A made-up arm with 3 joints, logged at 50 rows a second.
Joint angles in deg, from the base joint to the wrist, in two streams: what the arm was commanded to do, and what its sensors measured. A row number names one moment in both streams.
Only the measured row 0 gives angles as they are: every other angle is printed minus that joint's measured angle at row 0.
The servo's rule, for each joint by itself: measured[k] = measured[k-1] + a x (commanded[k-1-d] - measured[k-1]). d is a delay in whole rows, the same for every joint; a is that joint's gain. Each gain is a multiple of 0.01, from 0.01 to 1. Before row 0 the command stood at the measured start. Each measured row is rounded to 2 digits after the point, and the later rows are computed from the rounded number. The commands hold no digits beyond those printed.
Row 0, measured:
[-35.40, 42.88, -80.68]
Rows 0 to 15, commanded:
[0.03, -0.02, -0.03]
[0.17, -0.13, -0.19]
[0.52, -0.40, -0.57]
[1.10, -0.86, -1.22]
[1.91, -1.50, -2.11]
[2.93, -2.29, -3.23]
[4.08, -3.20, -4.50]
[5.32, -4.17, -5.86]
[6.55, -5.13, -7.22]
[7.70, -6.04, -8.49]
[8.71, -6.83, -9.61]
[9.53, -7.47, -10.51]
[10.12, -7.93, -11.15]
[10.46, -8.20, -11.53]
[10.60, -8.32, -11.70]
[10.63, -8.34, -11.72]
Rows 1 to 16, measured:
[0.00, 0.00, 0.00]
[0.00, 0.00, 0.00]
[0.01, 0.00, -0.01]
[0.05, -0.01, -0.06]
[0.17, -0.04, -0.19]
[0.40, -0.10, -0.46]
[0.78, -0.20, -0.89]
[1.32, -0.35, -1.50]
[2.01, -0.55, -2.28]
[2.84, -0.80, -3.21]
[3.77, -1.10, -4.25]
[4.75, -1.45, -5.35]
[5.74, -1.83, -6.46]
[6.69, -2.22, -7.51]
[7.55, -2.62, -8.46]
[8.28, -3.01, -9.26]
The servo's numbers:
d 2
a 0.25 0.07 0.26

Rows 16 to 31, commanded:
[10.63, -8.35, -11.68]
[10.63, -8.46, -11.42]
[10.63, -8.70, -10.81]
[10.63, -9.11, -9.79]
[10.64, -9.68, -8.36]
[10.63, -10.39, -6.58]
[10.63, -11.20, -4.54]
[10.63, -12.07, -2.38]
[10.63, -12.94, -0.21]
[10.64, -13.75, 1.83]
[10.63, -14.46, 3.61]
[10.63, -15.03, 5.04]
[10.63, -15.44, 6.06]
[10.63, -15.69, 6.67]
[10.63, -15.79, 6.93]
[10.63, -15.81, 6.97]
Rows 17 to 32, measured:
[8.86, -3.38, -9.89]
[9.30, -3.73, -10.37]
[9.63, -4.05, -10.71]
[9.88, -4.36, -10.89]
[10.07, -4.66, -10.87]
[10.21, -4.97, -10.59]
[10.32, -5.30, -10.01]
[10.40, -5.66, -9.12]
[10.46, -6.05, -7.93]
[10.50, -6.47, -6.49]
[10.53, -6.92, -4.86]
[10.56, -7.40, -3.12]
[10.58, -7.89, -1.37]
[10.59, -8.39, 0.30]
[10.60, -8.88, 1.80]
[10.61, -9.36, 3.07]

